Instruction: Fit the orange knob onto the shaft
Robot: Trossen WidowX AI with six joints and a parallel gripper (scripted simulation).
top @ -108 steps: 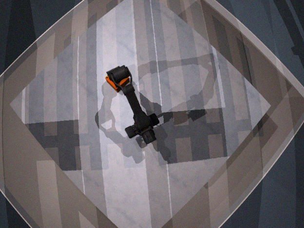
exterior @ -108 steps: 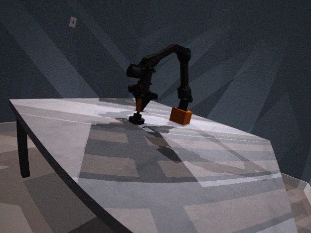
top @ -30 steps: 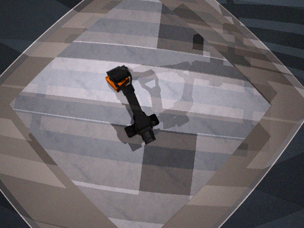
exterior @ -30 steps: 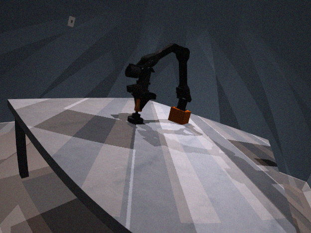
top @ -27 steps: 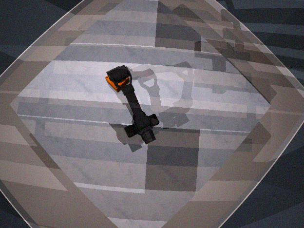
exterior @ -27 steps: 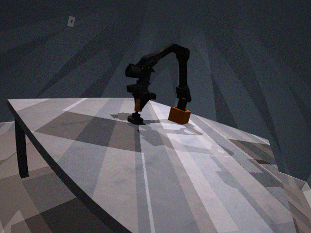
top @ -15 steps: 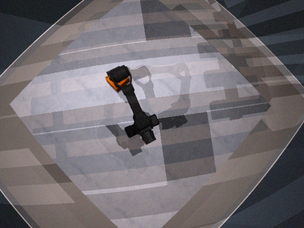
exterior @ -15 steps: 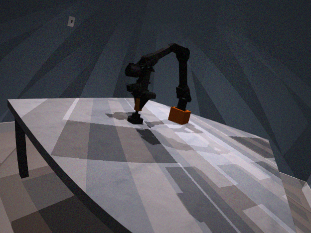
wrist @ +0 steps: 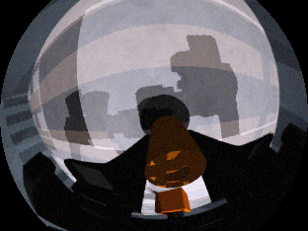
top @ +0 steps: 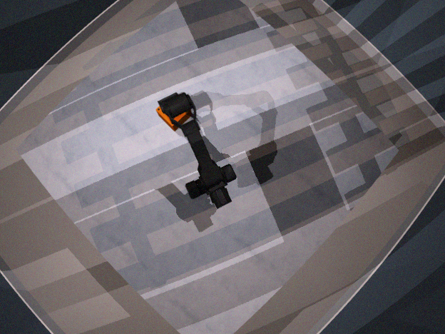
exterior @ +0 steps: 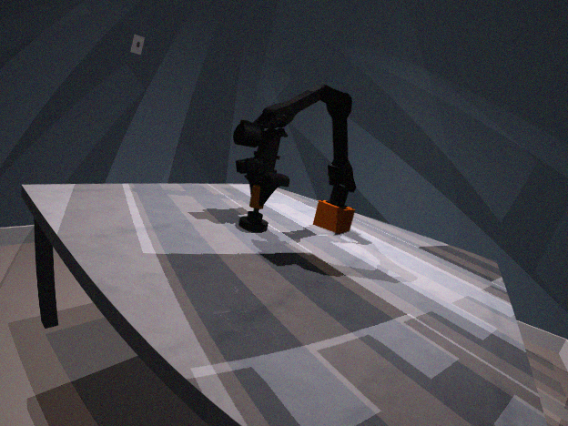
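The dark round pedestal lies 4 cm below my gripper tip. Also, from my gripper tip: orange knob 2 cm above.
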